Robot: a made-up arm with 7 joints. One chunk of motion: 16 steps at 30 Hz.
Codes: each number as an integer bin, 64 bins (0 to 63) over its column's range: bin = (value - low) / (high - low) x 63, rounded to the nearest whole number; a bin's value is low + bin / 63 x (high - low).
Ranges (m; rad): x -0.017..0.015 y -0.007..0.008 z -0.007..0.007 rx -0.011..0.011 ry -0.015..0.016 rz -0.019..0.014
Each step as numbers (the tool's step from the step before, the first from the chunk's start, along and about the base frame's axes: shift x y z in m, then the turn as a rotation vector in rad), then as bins.
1 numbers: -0.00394 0.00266 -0.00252 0.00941 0.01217 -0.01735
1 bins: 26 41 20 58 55 3
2 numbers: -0.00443 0.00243 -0.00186 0.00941 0.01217 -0.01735
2 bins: 25 40 23 58 55 3
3 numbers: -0.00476 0.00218 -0.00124 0.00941 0.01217 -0.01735
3 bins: 24 39 26 58 55 3
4 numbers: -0.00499 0.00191 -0.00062 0.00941 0.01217 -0.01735
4 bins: 24 37 29 58 55 3
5 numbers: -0.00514 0.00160 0.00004 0.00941 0.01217 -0.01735
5 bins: 23 36 32 58 55 3
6 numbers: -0.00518 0.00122 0.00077 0.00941 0.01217 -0.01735
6 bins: 23 35 35 58 55 3
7 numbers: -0.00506 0.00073 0.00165 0.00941 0.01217 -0.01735
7 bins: 24 32 39 58 55 3
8 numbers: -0.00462 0.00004 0.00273 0.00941 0.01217 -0.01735
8 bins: 24 30 44 58 55 3
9 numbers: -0.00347 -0.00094 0.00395 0.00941 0.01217 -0.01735
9 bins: 27 25 49 58 55 3
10 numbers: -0.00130 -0.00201 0.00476 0.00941 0.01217 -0.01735
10 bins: 31 21 53 58 55 3
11 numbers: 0.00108 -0.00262 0.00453 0.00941 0.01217 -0.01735
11 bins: 36 18 52 58 55 3
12 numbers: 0.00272 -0.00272 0.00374 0.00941 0.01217 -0.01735
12 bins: 39 18 48 58 55 3
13 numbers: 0.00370 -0.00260 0.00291 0.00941 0.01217 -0.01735
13 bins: 41 18 45 58 55 3
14 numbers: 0.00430 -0.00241 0.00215 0.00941 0.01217 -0.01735
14 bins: 42 19 41 58 55 3
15 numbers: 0.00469 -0.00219 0.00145 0.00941 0.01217 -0.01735
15 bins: 43 20 38 58 55 3
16 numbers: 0.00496 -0.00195 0.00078 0.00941 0.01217 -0.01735
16 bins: 43 21 35 58 55 3
